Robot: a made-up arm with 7 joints.
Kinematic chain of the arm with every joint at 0, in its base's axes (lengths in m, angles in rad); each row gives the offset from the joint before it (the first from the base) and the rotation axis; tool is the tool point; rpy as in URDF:
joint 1: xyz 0 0 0.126 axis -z
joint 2: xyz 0 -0.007 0.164 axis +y
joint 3: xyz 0 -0.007 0.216 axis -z
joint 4: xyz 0 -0.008 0.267 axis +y
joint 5: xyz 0 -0.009 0.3 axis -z
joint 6: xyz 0 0 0.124 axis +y
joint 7: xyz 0 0 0.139 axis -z
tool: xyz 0 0 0 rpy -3.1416 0 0
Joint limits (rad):
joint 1: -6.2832..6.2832
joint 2: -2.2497..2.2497
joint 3: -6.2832..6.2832
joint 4: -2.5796..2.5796
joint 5: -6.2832..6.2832
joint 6: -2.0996..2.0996
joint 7: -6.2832..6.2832
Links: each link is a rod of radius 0.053 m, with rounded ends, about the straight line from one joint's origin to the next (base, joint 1, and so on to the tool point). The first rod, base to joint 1, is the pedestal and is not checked.
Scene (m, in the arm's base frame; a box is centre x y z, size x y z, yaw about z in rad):
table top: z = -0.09
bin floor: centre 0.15 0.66 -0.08 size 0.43 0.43 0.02 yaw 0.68
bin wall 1: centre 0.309 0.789 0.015 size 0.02 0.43 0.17 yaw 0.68
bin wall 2: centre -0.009 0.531 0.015 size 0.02 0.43 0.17 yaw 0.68
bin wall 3: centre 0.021 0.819 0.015 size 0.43 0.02 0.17 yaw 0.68
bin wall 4: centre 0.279 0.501 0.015 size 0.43 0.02 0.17 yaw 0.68
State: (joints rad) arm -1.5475 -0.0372 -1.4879 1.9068 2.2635 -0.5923 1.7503
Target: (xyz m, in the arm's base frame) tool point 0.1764 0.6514 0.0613
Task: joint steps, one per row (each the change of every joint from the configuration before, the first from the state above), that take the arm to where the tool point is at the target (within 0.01 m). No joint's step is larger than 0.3 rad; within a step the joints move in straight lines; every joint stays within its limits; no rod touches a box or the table.
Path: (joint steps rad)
1: 0.1616 0.2861 0.2458 -0.0818 0.0075 0.0774 0.0000
2: 0.1616 0.2861 0.2458 -0.0818 0.0076 0.0773 0.0000
3: 0.1615 0.2861 0.2459 -0.0819 0.0075 0.0774 0.0000
4: 0.1616 0.2860 0.2458 -0.0818 0.0075 0.0774 0.0000

